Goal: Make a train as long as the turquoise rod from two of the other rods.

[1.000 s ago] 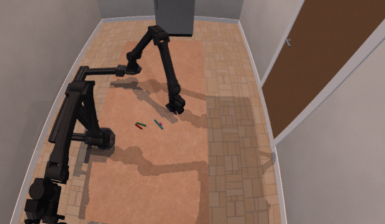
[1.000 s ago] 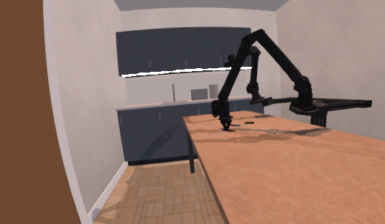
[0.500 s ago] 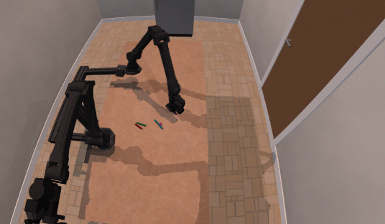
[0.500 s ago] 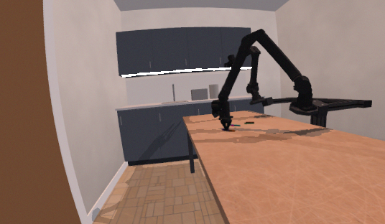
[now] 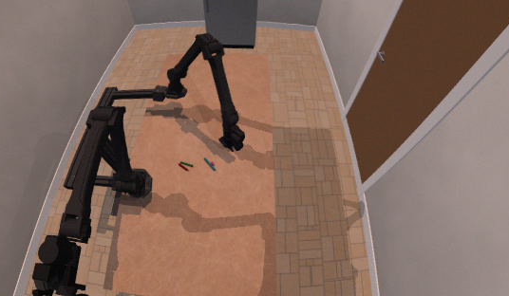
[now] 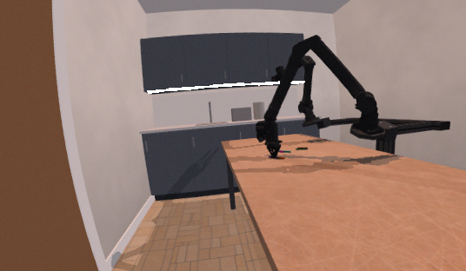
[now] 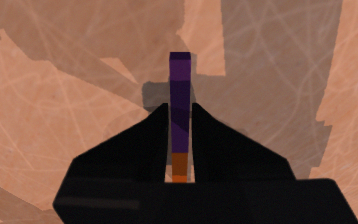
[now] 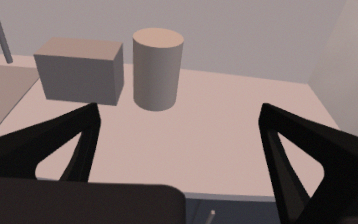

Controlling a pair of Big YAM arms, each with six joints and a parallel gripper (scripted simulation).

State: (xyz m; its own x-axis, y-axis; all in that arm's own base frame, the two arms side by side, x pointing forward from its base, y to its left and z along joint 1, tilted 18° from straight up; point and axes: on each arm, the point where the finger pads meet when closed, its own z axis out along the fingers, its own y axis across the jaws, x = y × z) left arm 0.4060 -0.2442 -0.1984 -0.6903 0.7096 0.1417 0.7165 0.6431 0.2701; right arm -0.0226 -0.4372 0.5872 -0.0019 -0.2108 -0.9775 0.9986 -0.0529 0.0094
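The orange rod is 30 mm to the left of my left hand and 30 mm behind it. Also, from my left hand: red rod 250 mm behind, 180 mm to the right; then green rod 230 mm behind, 160 mm to the right; then turquoise rod 130 mm to the right, 90 mm behind.
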